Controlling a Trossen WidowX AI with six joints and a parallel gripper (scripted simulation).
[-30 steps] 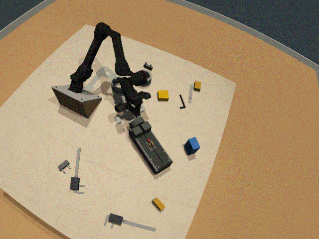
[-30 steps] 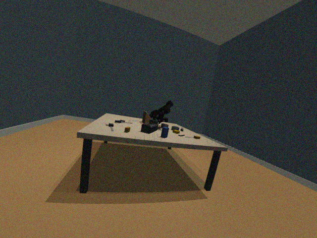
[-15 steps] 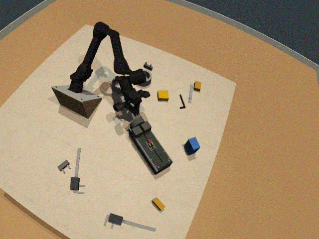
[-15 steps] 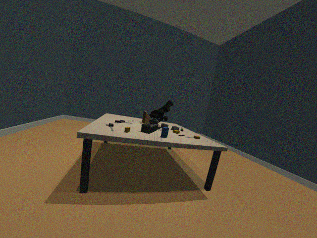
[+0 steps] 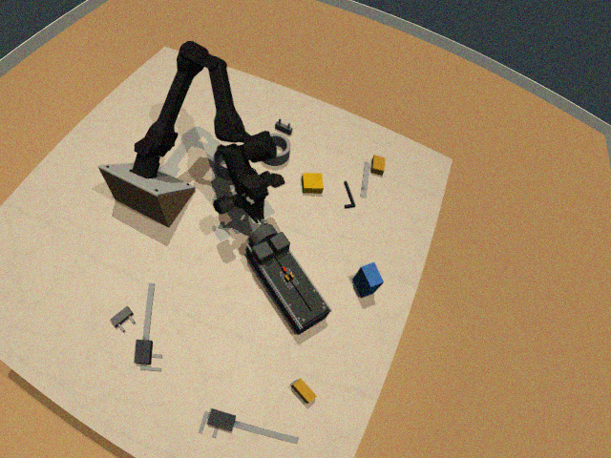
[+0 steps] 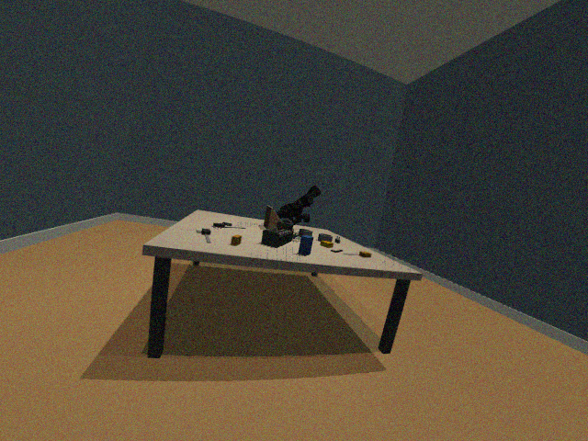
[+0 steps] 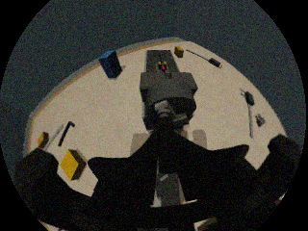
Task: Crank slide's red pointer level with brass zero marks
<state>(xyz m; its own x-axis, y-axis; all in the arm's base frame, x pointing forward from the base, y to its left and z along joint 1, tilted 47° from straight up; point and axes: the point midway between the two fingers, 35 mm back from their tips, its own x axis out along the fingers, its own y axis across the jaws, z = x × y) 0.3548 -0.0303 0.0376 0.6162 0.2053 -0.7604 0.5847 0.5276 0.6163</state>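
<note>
Right now my gripper tip is 110 mm short of the red pointer, 100 mm to the left of it and 10 mm above it. Also, from my gripper tip: yellow block: 80 mm ahead, 230 mm to the left, 80 mm below; then black hex key: 200 mm ahead, 230 mm to the left, 90 mm below; then crank handle: 10 mm behind, 10 mm to the left, 20 mm above.
</note>
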